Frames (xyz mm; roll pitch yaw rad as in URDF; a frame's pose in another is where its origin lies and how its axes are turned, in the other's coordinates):
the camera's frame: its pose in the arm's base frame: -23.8 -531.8 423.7 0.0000 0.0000 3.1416
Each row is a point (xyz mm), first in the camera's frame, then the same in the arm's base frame.
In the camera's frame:
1: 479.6 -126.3 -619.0
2: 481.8 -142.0 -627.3
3: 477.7 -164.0 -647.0
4: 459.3 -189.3 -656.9
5: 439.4 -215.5 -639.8
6: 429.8 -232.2 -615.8
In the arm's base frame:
1: -503.4 -405.5 -195.3
2: -505.6 -389.8 -203.6
3: -501.5 -367.8 -223.3
4: -483.1 -342.5 -233.2
5: -463.2 -316.3 -216.1
6: -453.6 -299.6 -192.1

